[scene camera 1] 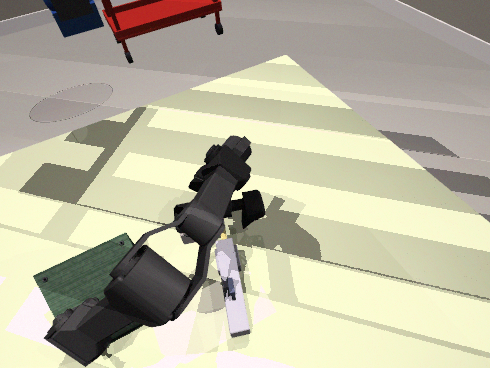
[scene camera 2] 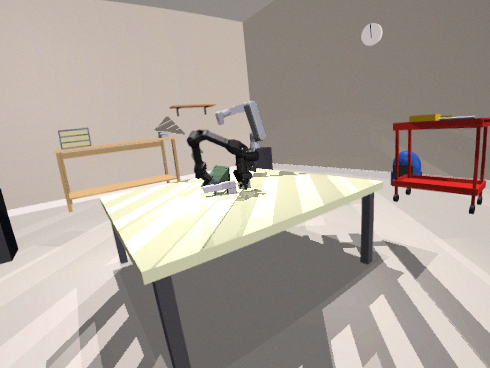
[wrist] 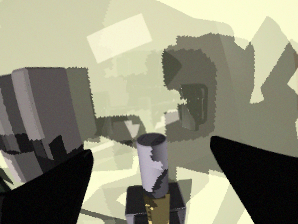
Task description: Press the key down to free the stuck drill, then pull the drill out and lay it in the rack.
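Note:
My gripper [scene camera 1: 224, 230] open, holding nothing. Gripper also in the wrist view [wrist: 152, 149].

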